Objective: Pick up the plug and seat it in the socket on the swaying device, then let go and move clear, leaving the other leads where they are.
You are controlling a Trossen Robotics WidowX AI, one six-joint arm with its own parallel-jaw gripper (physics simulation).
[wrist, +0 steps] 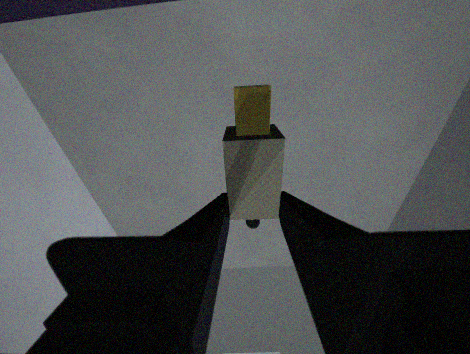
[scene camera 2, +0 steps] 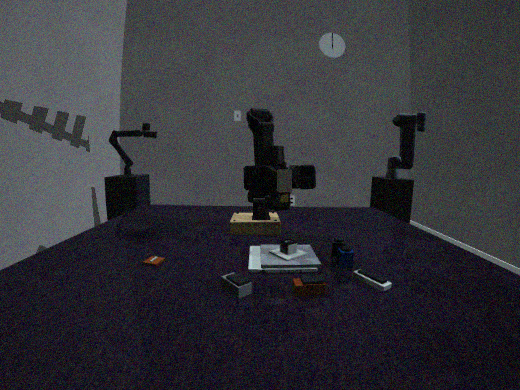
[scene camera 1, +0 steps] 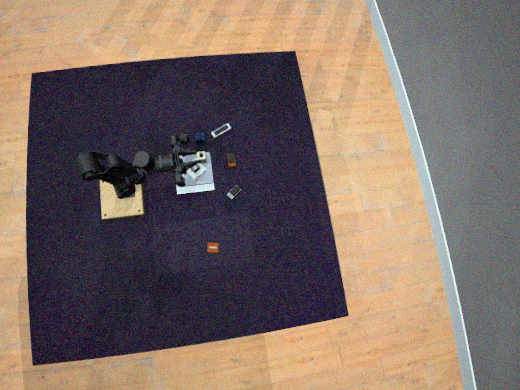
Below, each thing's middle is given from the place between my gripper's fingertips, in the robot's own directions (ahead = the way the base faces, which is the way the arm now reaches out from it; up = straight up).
Now: hand 10 mm short of the plug (wrist: 253, 149) and 20 mm above it. Also, from my hand: device (scene camera 2: 288, 256) 30 mm behind, 10 mm to the left, 200 mm below.
